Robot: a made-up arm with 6 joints.
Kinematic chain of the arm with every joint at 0, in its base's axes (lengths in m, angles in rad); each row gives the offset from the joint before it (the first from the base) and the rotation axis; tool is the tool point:
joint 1: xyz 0 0 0.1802 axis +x
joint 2: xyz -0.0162 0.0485 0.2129 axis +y
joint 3: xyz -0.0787 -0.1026 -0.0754 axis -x
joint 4: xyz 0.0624 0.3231 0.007 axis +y
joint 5: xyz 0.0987 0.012 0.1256 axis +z
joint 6: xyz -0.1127 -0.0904 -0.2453 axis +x
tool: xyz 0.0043 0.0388 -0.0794
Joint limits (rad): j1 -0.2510..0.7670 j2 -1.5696..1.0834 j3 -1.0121..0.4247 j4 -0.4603..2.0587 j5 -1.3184..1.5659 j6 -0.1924..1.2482
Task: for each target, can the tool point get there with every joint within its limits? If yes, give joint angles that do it. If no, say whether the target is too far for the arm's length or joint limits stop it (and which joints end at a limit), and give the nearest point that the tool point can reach.
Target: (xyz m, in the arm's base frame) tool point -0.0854 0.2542 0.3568
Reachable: yes | joints 0.0731 -0.3673 -0.4927 0.4907 0.2479 0.9510
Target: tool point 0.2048 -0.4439 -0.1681
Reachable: no: joint limits stop it (at a limit: joint 1, joint 3, joint 5, joint 6) | nearest point 0.1118 0.0030 0.0044 | short by 0.488 m
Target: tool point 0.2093 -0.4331 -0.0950
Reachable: no: joint limits stop it (at a limit: joint 1, joint 3, joint 5, joint 6) | nearest point 0.1284 0.0045 0.0103 | short by 0.457 m
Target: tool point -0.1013 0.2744 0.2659
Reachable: yes | joints 0.0801 -0.1189 -0.2717 0.4523 0.0442 0.3792
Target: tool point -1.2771 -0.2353 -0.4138
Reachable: no: too far | nearest point -0.3513 0.0429 0.1567 | short by 1.122 m
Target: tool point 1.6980 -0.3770 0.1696
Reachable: no: too far | nearest point 0.3861 -0.1094 0.3608 | short by 1.352 m
